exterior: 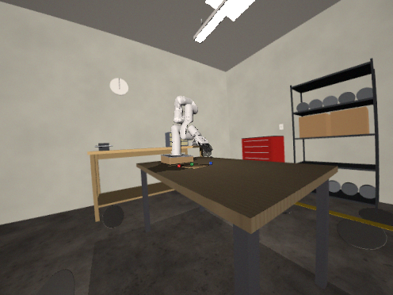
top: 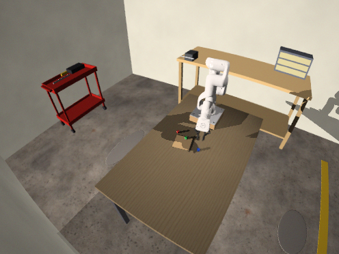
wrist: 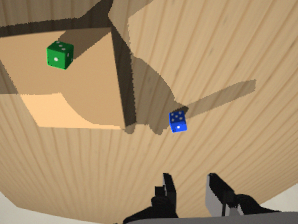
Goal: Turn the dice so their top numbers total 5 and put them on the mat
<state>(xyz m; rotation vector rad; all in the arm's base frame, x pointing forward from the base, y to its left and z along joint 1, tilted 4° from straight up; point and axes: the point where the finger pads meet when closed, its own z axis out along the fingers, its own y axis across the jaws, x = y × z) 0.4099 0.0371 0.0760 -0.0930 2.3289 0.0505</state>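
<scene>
Right now my hand is 20 mm short of the blue die and 110 mm above it. Also, from my hand: tan mat: 10 mm behind, 150 mm to the right, 120 mm below; red die: 100 mm behind, 230 mm to the right, 110 mm below; green die: 60 mm behind, 130 mm to the right, 110 mm below.
</scene>
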